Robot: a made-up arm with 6 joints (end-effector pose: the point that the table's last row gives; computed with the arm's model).
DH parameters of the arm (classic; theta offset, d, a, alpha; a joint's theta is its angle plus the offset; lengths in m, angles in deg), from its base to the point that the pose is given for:
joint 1: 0 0.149 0 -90
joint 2: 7.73 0 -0.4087 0
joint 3: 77.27 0 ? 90
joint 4: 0 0.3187 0 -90
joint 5: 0 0 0.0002 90
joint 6: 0 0.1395 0 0
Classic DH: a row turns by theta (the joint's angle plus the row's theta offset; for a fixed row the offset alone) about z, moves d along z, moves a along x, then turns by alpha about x.
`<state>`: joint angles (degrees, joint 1 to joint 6).
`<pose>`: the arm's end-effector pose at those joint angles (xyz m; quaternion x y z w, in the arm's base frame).
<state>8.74 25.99 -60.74 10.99 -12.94 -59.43</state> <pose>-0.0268 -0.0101 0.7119 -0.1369 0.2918 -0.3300 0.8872</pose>
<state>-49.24 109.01 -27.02 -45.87 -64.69 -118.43</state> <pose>0.3181 -0.2305 0.1713 -0.6959 0.3913 -0.5561 0.2309</pose>
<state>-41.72 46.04 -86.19 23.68 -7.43 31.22</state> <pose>0.0319 -0.0380 0.8343 0.2593 0.1987 0.0986 0.9400</pose>
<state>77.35 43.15 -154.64 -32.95 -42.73 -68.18</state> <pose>-0.1689 -0.5178 0.7951 0.5083 -0.1996 -0.2168 0.8092</pose>
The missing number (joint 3, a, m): -0.0284
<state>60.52 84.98 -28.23 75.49 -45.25 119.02</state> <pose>0.2405 0.2308 0.2627 0.8214 0.2162 0.5264 0.0395</pose>
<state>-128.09 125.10 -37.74 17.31 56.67 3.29</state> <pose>-0.1258 -0.2167 0.0460 -0.8722 -0.2542 -0.4006 0.1191</pose>
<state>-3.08 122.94 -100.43 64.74 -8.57 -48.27</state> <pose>0.7110 -0.0569 0.3571 0.1727 0.7672 0.0176 0.6175</pose>
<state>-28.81 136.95 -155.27 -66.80 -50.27 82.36</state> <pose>0.6435 -0.2415 0.6117 -0.1669 0.4544 0.1153 0.8674</pose>
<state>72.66 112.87 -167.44 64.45 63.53 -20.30</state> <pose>0.0184 0.4372 0.8161 -0.5531 0.3158 0.7134 0.2924</pose>
